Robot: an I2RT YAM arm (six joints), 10 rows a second.
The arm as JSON. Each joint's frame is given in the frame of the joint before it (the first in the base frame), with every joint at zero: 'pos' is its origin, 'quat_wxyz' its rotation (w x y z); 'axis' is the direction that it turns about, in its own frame. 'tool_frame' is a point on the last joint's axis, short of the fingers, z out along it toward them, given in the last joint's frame.
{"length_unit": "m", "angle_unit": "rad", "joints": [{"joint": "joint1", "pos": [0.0, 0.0, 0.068], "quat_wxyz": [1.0, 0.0, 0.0, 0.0], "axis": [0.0, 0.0, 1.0]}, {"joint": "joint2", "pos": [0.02, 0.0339, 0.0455], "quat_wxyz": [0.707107, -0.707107, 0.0, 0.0], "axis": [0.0, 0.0, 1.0]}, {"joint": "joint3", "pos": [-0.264, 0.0, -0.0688], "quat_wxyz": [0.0, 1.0, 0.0, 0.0], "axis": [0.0, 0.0, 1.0]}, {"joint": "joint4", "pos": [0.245, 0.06, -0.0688], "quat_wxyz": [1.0, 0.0, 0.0, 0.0], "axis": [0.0, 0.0, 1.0]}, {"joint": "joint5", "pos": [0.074, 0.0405, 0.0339], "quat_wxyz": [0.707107, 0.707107, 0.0, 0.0], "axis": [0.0, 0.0, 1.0]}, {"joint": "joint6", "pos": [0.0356, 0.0, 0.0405], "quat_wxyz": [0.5, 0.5, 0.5, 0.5], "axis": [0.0, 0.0, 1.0]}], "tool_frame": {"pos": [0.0, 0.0, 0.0], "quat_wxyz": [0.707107, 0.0, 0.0, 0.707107]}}
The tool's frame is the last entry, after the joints.
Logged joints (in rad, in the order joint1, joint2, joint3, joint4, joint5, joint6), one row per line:
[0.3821, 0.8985, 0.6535, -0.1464, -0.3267, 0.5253]
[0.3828, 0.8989, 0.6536, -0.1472, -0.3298, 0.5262]
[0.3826, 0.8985, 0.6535, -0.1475, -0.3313, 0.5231]
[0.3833, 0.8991, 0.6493, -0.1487, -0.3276, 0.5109]
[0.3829, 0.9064, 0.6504, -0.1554, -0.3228, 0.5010]
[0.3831, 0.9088, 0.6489, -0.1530, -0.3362, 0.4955]
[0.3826, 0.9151, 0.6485, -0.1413, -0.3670, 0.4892]
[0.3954, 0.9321, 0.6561, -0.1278, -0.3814, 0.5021]
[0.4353, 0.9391, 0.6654, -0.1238, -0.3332, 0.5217]
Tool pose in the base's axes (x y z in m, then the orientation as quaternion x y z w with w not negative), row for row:
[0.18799, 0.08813, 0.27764, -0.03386, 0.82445, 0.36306, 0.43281]
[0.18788, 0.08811, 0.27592, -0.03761, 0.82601, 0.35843, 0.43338]
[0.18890, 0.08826, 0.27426, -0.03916, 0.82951, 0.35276, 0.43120]
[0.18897, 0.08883, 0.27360, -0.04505, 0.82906, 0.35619, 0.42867]
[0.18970, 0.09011, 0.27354, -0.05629, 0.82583, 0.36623, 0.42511]
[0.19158, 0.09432, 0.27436, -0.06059, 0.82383, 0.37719, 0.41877]
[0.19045, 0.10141, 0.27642, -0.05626, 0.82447, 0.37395, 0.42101]
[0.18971, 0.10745, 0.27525, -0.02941, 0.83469, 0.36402, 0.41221]
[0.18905, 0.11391, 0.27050, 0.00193, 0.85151, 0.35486, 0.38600]
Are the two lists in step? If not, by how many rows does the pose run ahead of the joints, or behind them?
The pose runs 2 rows ahead of the joints: the pose in row i belongs to the joints in row i + 2.
